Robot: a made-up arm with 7 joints.
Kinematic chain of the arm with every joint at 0, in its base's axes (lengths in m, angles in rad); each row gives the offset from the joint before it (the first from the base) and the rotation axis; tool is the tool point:
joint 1: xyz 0 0 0.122 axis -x
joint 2: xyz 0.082 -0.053 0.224 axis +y
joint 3: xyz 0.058 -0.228 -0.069 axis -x
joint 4: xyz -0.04 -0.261 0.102 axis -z
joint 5: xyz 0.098 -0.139 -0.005 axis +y
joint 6: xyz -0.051 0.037 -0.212 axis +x
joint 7: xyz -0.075 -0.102 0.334 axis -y
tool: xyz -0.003 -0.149 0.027
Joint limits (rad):
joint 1: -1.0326..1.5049
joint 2: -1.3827..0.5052
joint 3: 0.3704..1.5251
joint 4: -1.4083..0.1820
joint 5: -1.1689..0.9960
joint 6: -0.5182..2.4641
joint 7: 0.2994..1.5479
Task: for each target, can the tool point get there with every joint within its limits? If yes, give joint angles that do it. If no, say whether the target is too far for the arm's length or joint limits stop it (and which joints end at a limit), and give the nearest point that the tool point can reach.
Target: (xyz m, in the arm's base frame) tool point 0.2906 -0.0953 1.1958
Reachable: yes | joints 1.0558 -0.5843 0.7539 -0.8495 0.0532 1.6310 0.8090
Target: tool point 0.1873 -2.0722 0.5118
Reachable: no: too far | nearest point 0.1666 -1.2466 0.3565 | short by 0.840 m
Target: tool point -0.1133 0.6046 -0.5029
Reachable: no: joint limits stop it (at a limit: joint 1, joint 2, joint 3, joint 4, joint 7) | nearest point 0.0262 0.1725 -0.3351 | short by 0.484 m
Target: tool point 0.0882 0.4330 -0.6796
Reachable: no: joint limits stop it (at a limit: joint 1, joint 2, joint 3, joint 7) | nearest point 0.1345 0.1219 -0.4764 | short by 0.374 m
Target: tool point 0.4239 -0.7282 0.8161
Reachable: yes | joints 0.0711 -0.2310 1.2861 -0.7743 -0.3548 1.4984 0.7263
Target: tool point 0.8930 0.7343 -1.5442
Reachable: no: too far | nearest point 0.4703 -0.0629 -0.6416 | short by 1.276 m
